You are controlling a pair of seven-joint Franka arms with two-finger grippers.
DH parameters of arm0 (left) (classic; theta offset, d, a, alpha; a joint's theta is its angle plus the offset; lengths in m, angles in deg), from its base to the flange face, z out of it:
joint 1: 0 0.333 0 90
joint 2: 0 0 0 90
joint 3: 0 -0.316 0.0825 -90
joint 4: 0 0 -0.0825 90
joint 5: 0 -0.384 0 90
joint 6: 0 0 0.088 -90
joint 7: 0 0.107 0 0
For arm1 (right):
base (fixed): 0 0 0 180
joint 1: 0 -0.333 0 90
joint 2: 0 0 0 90
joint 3: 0 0.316 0.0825 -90
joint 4: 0 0 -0.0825 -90
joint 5: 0 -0.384 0 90
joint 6: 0 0 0.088 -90
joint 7: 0 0.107 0 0
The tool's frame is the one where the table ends.
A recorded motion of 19 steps. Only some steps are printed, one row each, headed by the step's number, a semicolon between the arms.
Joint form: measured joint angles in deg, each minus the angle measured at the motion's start. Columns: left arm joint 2, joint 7, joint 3, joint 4, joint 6, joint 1, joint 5; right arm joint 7, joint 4, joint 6, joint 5, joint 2, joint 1, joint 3.
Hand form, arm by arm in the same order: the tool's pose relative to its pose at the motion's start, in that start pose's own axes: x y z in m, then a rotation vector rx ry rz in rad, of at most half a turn. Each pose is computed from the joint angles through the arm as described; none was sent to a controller.
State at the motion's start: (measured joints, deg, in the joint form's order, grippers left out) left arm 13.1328 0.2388 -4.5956 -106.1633 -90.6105 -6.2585 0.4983; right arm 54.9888 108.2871 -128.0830 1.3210 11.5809 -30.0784 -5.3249
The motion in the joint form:
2: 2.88 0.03 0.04 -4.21 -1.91 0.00 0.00; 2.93 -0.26 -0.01 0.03 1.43 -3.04 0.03
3: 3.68 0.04 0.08 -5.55 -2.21 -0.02 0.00; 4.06 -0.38 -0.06 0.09 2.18 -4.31 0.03
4: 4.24 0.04 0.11 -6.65 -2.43 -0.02 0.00; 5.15 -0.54 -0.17 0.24 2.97 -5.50 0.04
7: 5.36 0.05 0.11 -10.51 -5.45 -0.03 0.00; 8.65 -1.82 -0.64 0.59 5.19 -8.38 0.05
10: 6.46 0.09 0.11 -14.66 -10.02 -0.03 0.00; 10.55 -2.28 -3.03 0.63 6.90 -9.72 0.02
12: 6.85 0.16 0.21 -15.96 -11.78 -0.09 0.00; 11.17 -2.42 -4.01 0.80 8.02 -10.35 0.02
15: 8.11 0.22 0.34 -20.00 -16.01 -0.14 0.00; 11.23 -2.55 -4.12 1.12 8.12 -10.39 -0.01
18: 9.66 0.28 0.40 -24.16 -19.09 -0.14 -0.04; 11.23 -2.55 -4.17 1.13 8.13 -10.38 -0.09
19: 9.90 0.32 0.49 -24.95 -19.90 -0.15 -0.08; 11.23 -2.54 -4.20 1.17 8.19 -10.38 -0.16
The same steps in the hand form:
2: -0.0136 -0.0003 0.0088 -0.0036 0.0100 0.0021; -0.0276 -0.0200 0.0122 -0.0123 -0.0141 -0.0034
3: -0.0179 0.0001 0.0132 -0.0044 0.0057 0.0036; -0.0394 -0.0279 0.0187 -0.0196 -0.0196 -0.0069
4: -0.0211 0.0003 0.0176 -0.0050 0.0001 0.0043; -0.0506 -0.0353 0.0253 -0.0270 -0.0230 -0.0110
7: -0.0244 0.0001 0.0364 -0.0064 0.0049 0.0047; -0.0764 -0.0564 0.0377 -0.0332 -0.0232 -0.0056
10: -0.0260 -0.0001 0.0557 -0.0076 0.0314 0.0054; -0.0881 -0.0684 0.0487 -0.0141 -0.0136 0.0028
12: -0.0264 0.0012 0.0608 -0.0074 0.0462 0.0093; -0.0945 -0.0730 0.0582 -0.0143 -0.0114 -0.0005
15: -0.0306 0.0025 0.0786 -0.0079 0.0714 0.0134; -0.0942 -0.0738 0.0582 -0.0139 -0.0063 -0.0036
18: -0.0390 0.0028 0.0972 -0.0085 0.0795 0.0160; -0.0933 -0.0734 0.0582 -0.0136 -0.0054 -0.0023
19: -0.0401 0.0036 0.1008 -0.0075 0.0840 0.0186; -0.0927 -0.0731 0.0590 -0.0147 -0.0046 -0.0017

